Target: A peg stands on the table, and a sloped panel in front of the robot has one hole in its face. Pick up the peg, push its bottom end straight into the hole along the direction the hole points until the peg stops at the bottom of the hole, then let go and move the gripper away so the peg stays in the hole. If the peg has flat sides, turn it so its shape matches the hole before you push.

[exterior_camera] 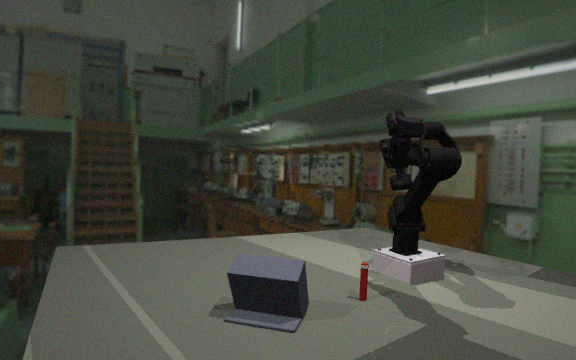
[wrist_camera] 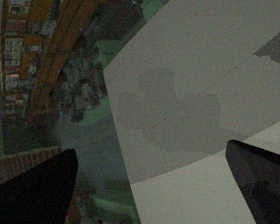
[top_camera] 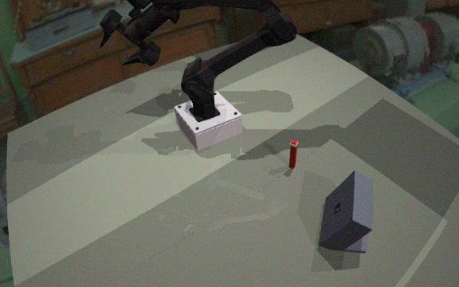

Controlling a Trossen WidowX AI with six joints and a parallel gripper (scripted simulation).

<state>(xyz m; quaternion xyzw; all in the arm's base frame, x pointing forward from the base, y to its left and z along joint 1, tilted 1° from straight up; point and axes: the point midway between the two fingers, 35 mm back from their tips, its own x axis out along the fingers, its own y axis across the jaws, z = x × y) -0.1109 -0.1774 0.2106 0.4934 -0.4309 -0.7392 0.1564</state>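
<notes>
My gripper tip is now 360 mm short of the red square peg, 320 mm to the right of it and 200 mm above it. From my gripper tip the other things lie so: sloped dark grey-blue panel (580 mm ahead, 310 mm to the left, 210 mm below); thin base plate (590 mm ahead, 330 mm to the left, 250 mm below).
</notes>
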